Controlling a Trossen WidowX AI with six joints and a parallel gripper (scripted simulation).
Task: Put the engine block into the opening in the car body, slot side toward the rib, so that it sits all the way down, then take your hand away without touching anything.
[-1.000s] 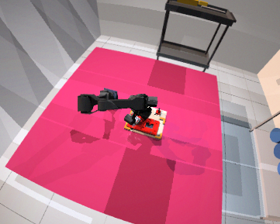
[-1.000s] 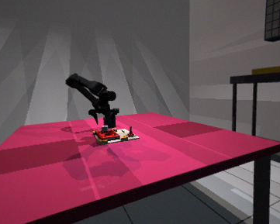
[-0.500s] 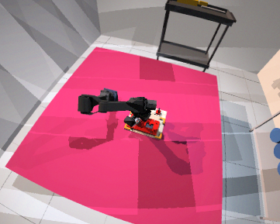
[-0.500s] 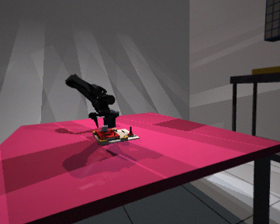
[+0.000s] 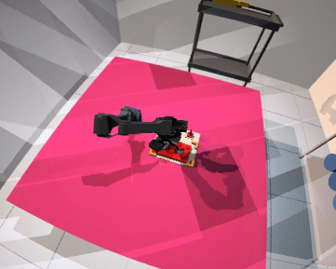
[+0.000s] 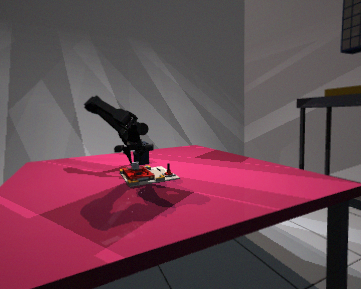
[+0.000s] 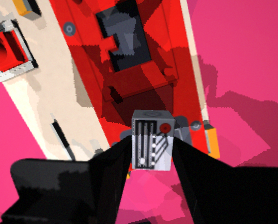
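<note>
Now: the cream base plate 7 cm ahead of my gripper tip, 3 cm to the left of it and 3 cm below it. Also, from my gripper tip: black peg: 13 cm ahead, 12 cm to the left, 1 cm below; then grey engine block: 1 cm below.
</note>
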